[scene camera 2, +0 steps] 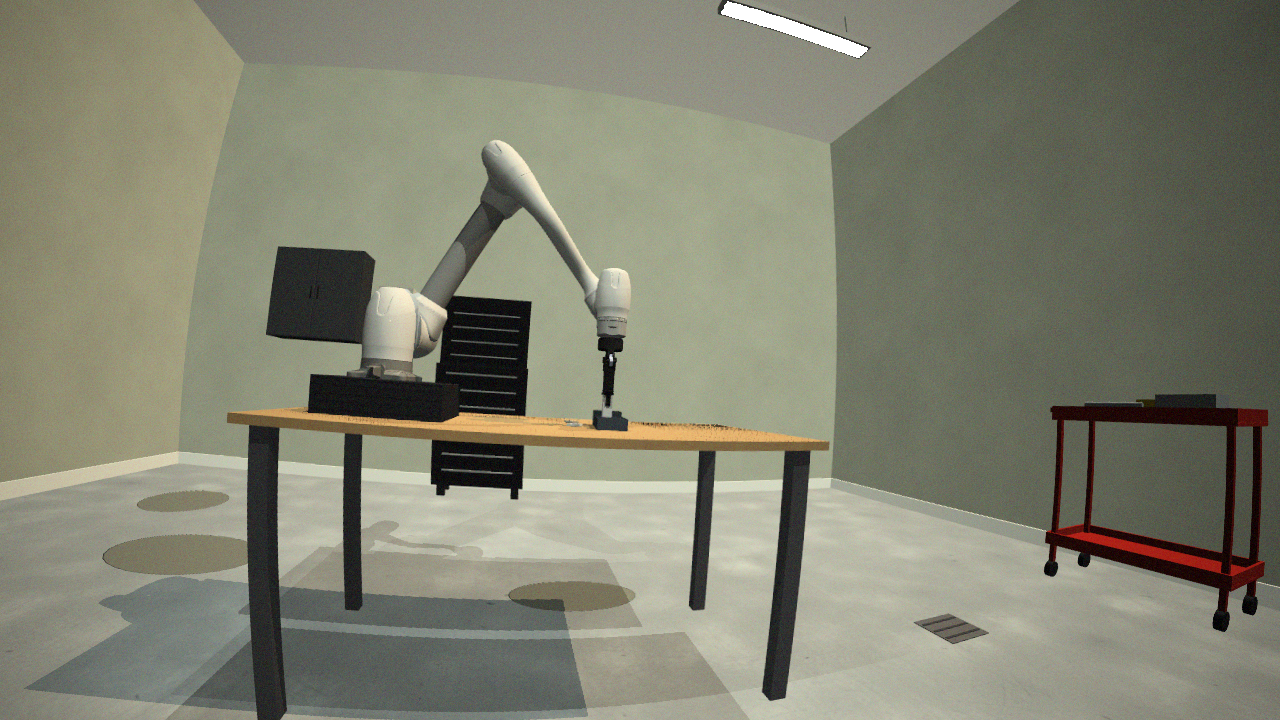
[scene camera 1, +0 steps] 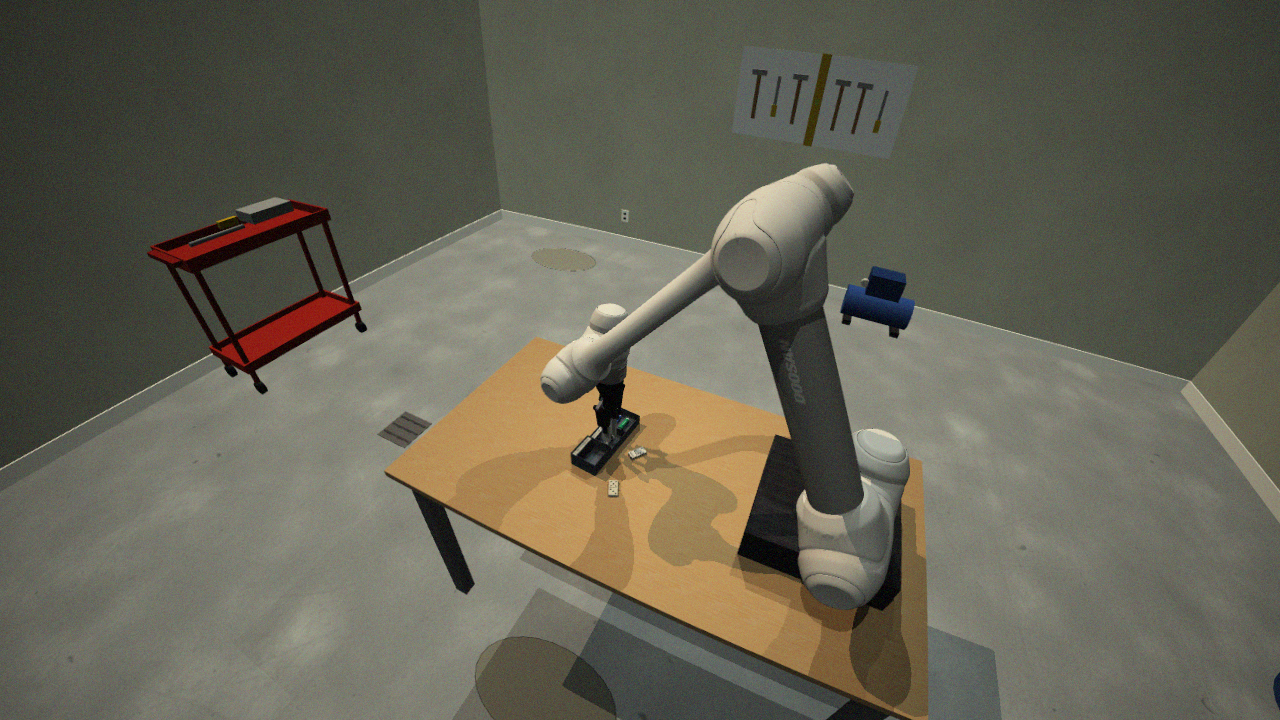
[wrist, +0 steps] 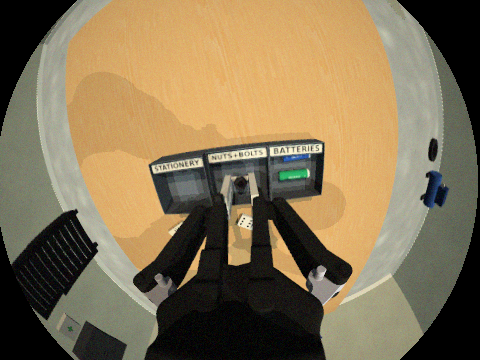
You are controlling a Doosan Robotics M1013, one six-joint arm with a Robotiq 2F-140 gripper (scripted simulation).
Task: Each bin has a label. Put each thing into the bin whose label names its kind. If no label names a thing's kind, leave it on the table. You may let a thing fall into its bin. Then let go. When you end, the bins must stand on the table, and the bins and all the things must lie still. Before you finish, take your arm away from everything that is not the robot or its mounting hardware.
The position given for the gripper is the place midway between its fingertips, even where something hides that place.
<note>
In view: the gripper (scene camera 1: 609,436) and a black bin row (scene camera 1: 591,448).
The black bin row is seen too in the wrist view (wrist: 179,190). The gripper is seen too in scene camera 2 (scene camera 2: 606,417) and in the wrist view (wrist: 240,183).
</note>
